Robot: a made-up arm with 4 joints.
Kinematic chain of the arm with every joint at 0, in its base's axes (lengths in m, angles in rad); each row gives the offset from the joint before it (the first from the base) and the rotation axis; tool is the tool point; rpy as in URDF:
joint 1: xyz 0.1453 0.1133 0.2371 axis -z
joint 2: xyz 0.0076 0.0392 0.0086 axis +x
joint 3: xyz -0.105 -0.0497 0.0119 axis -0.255 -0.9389 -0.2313
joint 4: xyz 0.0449 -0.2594 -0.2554 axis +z
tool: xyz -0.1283 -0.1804 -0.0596 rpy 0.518 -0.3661 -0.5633
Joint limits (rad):
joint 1: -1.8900..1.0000
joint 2: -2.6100..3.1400
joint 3: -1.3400..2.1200
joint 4: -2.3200..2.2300
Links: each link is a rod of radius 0.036 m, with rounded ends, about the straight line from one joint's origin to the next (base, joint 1, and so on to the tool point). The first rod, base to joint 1, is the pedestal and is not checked.
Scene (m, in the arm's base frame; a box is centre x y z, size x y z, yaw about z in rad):
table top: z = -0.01
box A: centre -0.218 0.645 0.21 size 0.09 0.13 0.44 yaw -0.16
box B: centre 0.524 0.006 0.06 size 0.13 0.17 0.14 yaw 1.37
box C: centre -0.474 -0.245 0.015 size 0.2 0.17 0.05 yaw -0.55
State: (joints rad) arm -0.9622 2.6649 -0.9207 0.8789
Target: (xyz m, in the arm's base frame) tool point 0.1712 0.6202 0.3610
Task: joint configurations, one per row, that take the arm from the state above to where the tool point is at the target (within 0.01 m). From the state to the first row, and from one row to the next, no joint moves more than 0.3 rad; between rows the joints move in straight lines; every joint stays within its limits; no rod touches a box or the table.
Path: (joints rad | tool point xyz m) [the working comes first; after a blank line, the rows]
Joints at the target: -0.2225 2.5697 -0.1218 2.0810
Straight joint move there: touches box A.

1: -0.7889 2.8397 -0.6278 1.0899 | -0.3447 0.4394 0.5097
2: -0.6157 3.0146 -0.3349 1.3009 | -0.1517 0.5442 0.5712
3: -0.4846 2.8663 -0.2639 1.5609 | -0.0468 0.6109 0.4978
4: -0.3536 2.7180 -0.1928 1.8209 | 0.0659 0.6351 0.4257
5: -0.2225 2.5697 -0.1218 2.0810 | 0.1712 0.6202 0.3610

